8 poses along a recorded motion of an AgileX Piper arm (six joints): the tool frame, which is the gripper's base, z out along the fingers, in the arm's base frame.
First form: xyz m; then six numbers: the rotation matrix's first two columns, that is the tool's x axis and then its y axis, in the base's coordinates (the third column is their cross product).
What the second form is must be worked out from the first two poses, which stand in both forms.
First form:
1: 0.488, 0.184, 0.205, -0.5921, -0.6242, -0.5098, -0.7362, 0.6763, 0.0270
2: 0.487, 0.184, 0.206, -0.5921, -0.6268, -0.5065, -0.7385, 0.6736, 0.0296
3: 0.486, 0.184, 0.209, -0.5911, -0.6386, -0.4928, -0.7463, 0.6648, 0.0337
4: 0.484, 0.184, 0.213, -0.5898, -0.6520, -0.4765, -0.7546, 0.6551, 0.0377
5: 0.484, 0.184, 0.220, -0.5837, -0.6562, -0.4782, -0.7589, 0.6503, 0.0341
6: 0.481, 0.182, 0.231, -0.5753, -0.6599, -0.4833, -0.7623, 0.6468, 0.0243
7: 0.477, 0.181, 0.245, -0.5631, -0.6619, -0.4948, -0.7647, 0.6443, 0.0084
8: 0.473, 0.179, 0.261, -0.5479, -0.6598, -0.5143, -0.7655, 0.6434, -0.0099
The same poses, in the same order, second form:
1: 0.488, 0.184, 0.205, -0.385, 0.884, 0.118, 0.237
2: 0.487, 0.184, 0.206, -0.386, 0.884, 0.119, 0.234
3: 0.486, 0.184, 0.209, -0.392, 0.884, 0.119, 0.226
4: 0.484, 0.184, 0.213, -0.398, 0.884, 0.119, 0.216
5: 0.484, 0.184, 0.220, -0.401, 0.882, 0.118, 0.217
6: 0.481, 0.182, 0.231, -0.404, 0.880, 0.116, 0.222
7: 0.477, 0.181, 0.245, -0.407, 0.877, 0.112, 0.230
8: 0.473, 0.179, 0.261, -0.408, 0.873, 0.108, 0.244
